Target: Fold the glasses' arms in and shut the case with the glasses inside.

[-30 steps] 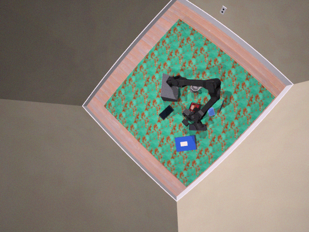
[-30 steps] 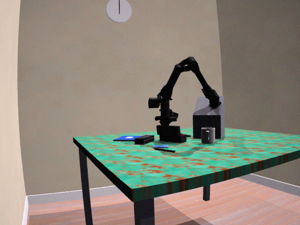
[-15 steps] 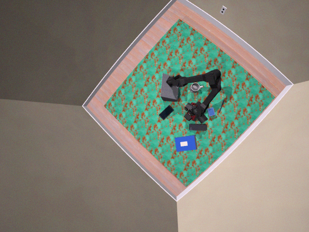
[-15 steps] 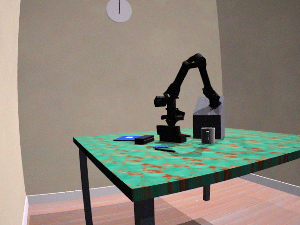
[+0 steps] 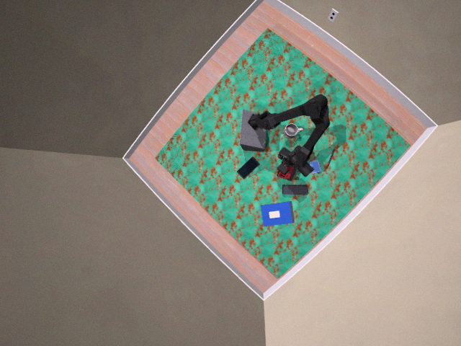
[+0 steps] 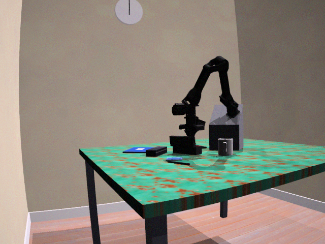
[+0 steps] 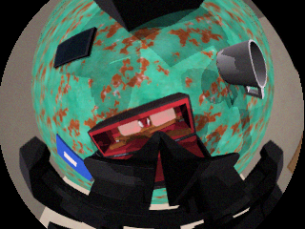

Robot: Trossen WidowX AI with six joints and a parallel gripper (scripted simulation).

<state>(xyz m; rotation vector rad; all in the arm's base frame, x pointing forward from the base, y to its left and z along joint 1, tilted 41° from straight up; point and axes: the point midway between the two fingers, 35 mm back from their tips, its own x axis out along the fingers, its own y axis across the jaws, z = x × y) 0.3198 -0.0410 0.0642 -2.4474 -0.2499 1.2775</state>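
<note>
My gripper is now 6 cm short of the glasses case lid, 1 cm to the left of it and 3 cm above it. Also, from my hand: black glasses case 3 cm ahead, 2 cm to the right, 5 cm below; then glasses 1 cm ahead, 2 cm to the right, 7 cm below; then grey mug 11 cm behind, 16 cm to the left, 6 cm below.
</note>
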